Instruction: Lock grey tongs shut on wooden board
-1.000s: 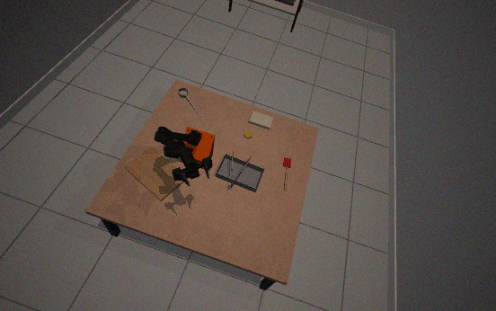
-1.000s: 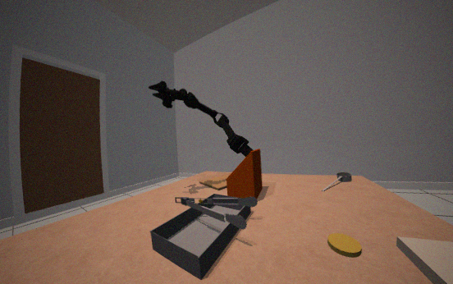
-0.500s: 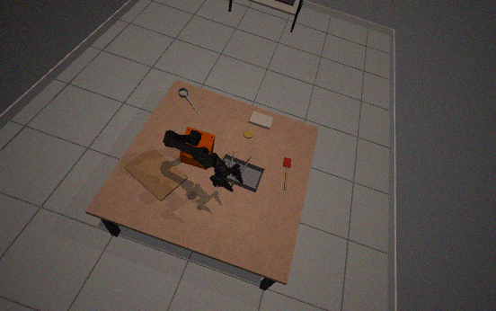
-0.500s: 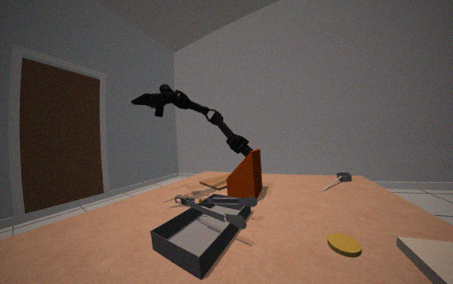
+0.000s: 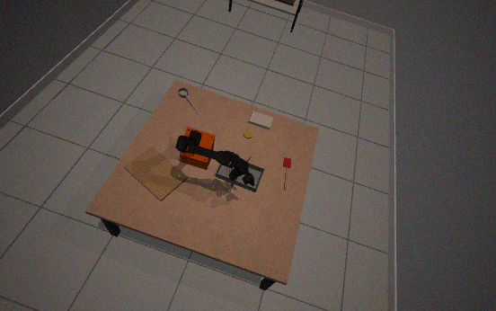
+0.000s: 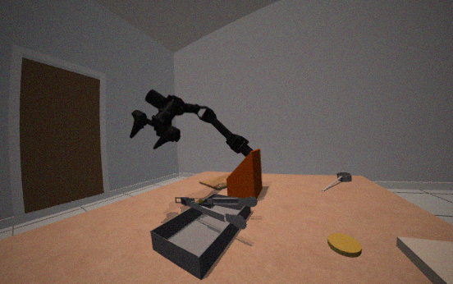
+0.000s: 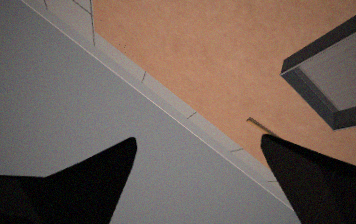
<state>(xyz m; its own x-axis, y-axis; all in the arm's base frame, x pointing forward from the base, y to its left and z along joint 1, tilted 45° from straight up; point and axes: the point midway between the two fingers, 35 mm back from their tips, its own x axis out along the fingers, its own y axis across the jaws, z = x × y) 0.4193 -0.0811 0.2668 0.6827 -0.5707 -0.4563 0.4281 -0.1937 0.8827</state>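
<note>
Right now my gripper tip is 90 mm past the grey roasting tin, 200 mm to the right of it and 270 mm above it. Round my gripper tip: slab: 70 mm behind, 750 mm to the left, 290 mm below; then wooden board: 630 mm behind, 290 mm below; then yellow disc: 130 mm behind, 570 mm to the left, 290 mm below.
</note>
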